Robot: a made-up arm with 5 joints.
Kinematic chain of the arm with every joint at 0, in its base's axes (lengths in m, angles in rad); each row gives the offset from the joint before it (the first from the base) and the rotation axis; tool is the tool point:
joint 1: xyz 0 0 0.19 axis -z
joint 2: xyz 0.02 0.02 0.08 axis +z
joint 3: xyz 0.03 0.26 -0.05 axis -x
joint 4: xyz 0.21 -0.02 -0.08 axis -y
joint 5: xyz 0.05 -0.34 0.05 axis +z
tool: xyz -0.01 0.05 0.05
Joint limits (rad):
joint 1: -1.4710..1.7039
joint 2: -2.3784..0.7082
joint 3: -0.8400..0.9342
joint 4: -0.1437..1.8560
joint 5: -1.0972..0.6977
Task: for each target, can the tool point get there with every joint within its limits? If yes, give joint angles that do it. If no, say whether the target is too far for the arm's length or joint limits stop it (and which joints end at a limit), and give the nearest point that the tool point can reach.
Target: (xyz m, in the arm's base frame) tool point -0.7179 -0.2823 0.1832
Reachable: no: joint limits stop it (at a limit: joint 1, joint 4, joint 5) | nearest point -0.3126 -0.1391 0.1906 | short by 0.430 m
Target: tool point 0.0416 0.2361 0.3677
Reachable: yes | joints -0.9988 0.4261 0.3728 0.8083 -0.5139
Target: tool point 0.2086 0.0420 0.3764
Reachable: yes | joints 0.1225 0.2923 0.4653 0.9612 -0.2364
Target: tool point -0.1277 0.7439 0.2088
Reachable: no: joint limits stop it (at a limit: joint 2, joint 4, joint 5) | nearest point -0.0638 0.3719 0.2107 | short by 0.377 m
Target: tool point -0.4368 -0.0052 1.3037
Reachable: no: too far | nearest point -0.2788 -0.0112 0.5133 | short by 0.806 m
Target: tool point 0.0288 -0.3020 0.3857
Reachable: yes | joints 0.2979 -1.2144 0.4651 0.0624 -0.8588
